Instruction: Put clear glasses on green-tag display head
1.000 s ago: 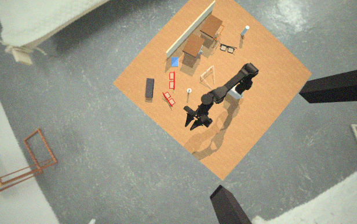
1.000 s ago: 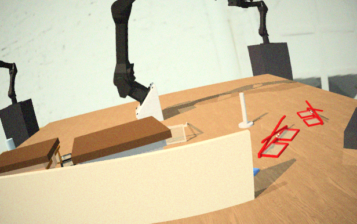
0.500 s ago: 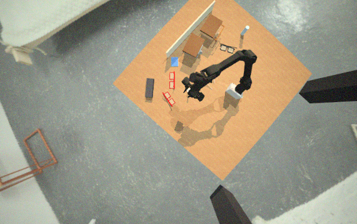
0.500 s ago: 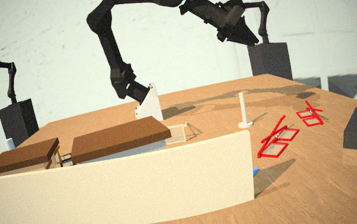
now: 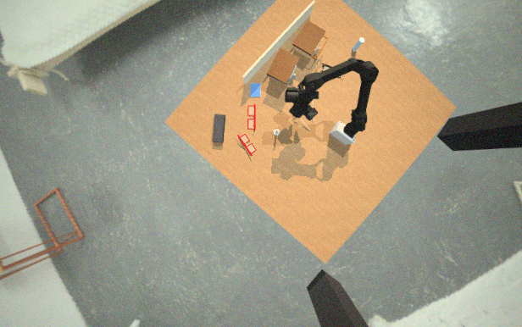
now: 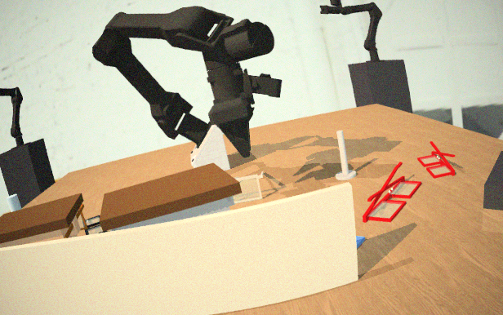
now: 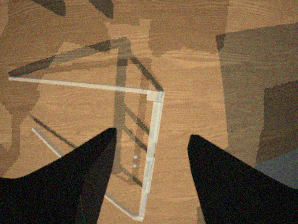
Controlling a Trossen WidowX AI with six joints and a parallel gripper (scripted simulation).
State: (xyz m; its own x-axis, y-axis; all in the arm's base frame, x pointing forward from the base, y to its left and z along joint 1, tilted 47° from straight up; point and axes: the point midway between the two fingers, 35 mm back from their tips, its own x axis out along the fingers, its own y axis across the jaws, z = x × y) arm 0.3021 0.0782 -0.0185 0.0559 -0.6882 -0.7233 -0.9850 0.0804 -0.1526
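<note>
The grey stand is 1 cm ahead of my gripper tip, 17 cm to the left of it and 5 cm below it. From my gripper tip the other things lie so: blue tag 27 cm ahead, 5 cm to the left, 8 cm below; then cream wall panel 32 cm ahead, 24 cm to the right, 2 cm below; then brown display head 17 cm ahead, 35 cm to the right, 2 cm below.
</note>
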